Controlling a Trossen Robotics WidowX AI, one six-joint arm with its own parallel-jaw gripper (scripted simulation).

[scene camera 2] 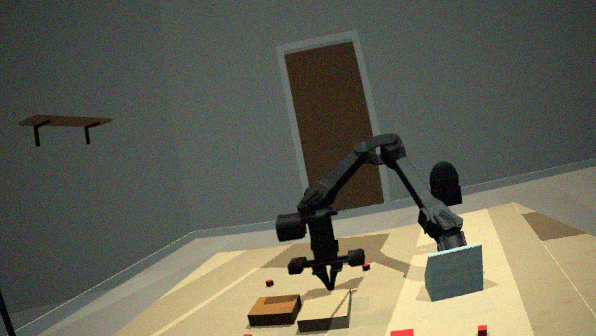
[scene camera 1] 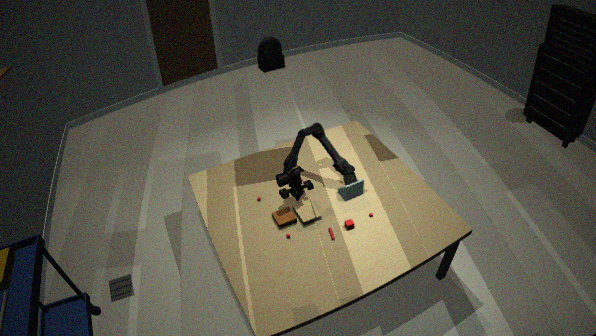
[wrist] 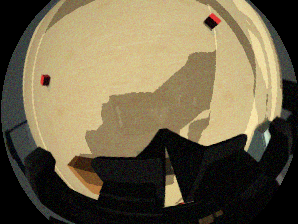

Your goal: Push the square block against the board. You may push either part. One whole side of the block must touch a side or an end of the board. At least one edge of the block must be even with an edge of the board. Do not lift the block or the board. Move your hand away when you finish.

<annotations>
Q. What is my gripper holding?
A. Nothing.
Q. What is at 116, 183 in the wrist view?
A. My gripper.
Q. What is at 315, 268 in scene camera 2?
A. My gripper.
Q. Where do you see a square block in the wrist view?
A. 80, 166
</annotations>
